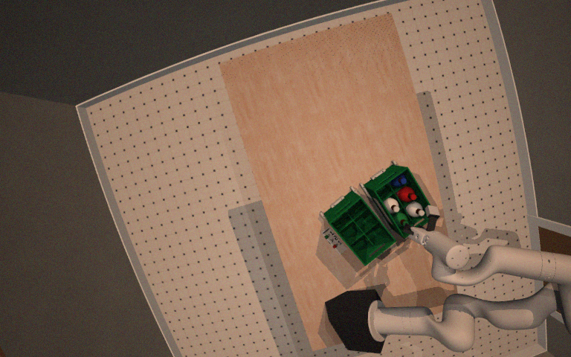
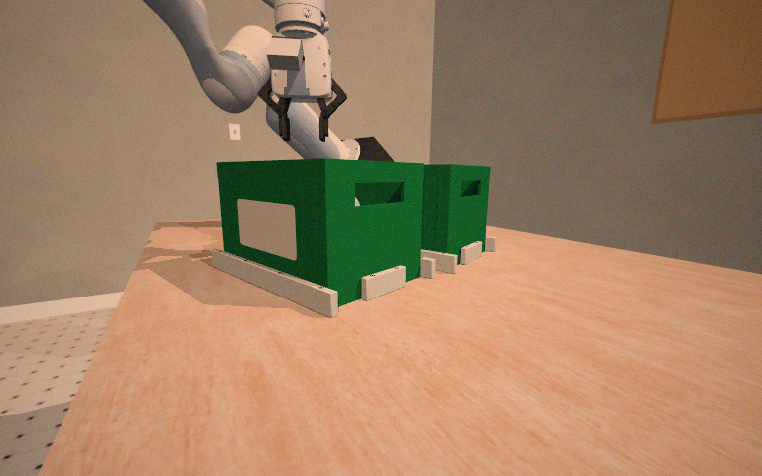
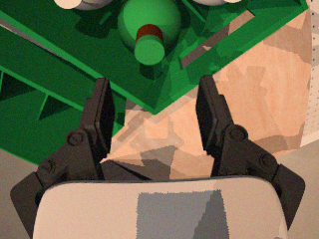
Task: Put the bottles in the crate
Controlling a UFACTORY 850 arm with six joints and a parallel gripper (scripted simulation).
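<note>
The green bottle lies 150 mm below my hand. Round my hand: red bottle (100 mm ahead, 70 mm to the right, 150 mm below); pick list (330 mm to the left, 230 mm below); blue bottle (190 mm ahead, 60 mm to the right, 150 mm below).
</note>
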